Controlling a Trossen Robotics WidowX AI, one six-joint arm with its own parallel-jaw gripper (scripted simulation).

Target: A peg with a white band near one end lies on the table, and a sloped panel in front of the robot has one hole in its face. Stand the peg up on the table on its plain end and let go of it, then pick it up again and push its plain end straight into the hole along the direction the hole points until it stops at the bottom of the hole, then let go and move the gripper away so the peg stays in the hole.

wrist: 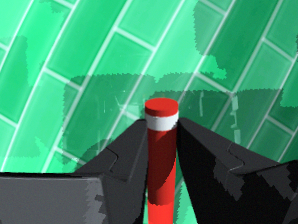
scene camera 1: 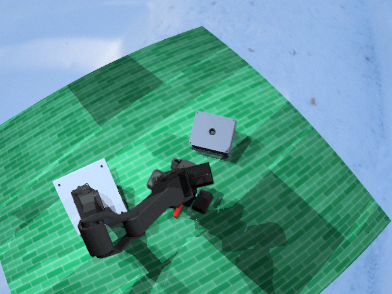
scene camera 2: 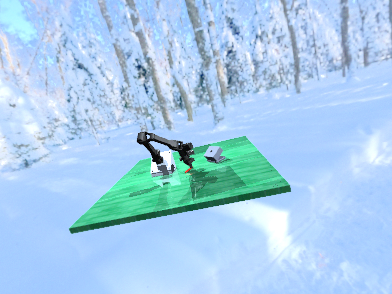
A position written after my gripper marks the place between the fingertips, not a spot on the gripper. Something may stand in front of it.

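My gripper (scene camera 1: 184,197), visible. Gripper (wrist: 161,128), visible in the wrist view too.
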